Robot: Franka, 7 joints.
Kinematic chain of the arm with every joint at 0, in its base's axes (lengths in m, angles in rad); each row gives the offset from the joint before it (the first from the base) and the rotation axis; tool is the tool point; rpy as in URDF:
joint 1: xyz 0 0 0.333 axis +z
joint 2: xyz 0 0 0 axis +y
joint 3: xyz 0 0 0.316 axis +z
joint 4: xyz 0.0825 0 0 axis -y
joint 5: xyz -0.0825 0 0.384 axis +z
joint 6: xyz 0 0 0 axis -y
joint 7: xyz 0.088 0 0 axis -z
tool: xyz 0 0 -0.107 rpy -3.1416 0 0
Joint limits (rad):
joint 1: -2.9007..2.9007
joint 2: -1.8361..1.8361
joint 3: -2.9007..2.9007
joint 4: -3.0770..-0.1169
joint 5: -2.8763..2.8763
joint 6: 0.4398..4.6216
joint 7: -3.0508..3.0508
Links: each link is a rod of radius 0.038 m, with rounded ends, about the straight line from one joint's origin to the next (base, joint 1, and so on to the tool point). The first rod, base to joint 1, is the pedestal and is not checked.
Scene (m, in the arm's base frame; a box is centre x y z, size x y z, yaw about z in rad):
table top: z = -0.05
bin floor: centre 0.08 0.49 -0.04 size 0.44 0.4 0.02 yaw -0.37
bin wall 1: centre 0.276 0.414 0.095 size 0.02 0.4 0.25 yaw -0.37
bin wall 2: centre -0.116 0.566 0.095 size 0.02 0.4 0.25 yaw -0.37
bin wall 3: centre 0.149 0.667 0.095 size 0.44 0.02 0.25 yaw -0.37
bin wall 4: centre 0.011 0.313 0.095 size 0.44 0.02 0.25 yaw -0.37
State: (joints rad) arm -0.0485 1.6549 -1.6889 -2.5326 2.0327 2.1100 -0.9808
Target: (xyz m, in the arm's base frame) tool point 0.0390 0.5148 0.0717
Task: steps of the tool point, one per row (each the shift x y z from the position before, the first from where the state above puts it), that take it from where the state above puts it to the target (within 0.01 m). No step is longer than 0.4 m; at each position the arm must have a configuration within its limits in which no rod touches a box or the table.
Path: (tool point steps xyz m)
1: 0.1813 -0.0089 -0.1270
2: 0.2210 0.1185 -0.0898
3: 0.1654 0.2530 -0.0155
4: 0.0184 0.3211 0.0777
5: -0.1603 0.2676 0.1621
6: -0.0812 0.0259 -0.0068
7: -0.0825 0.0125 0.0005
8: -0.0802 -0.0009 0.0063
9: -0.0749 -0.0135 0.0107
10: 0.0037 0.0187 -0.0947
11: -0.0001 0.0004 -0.1000
12: -0.0036 -0.0191 -0.1016

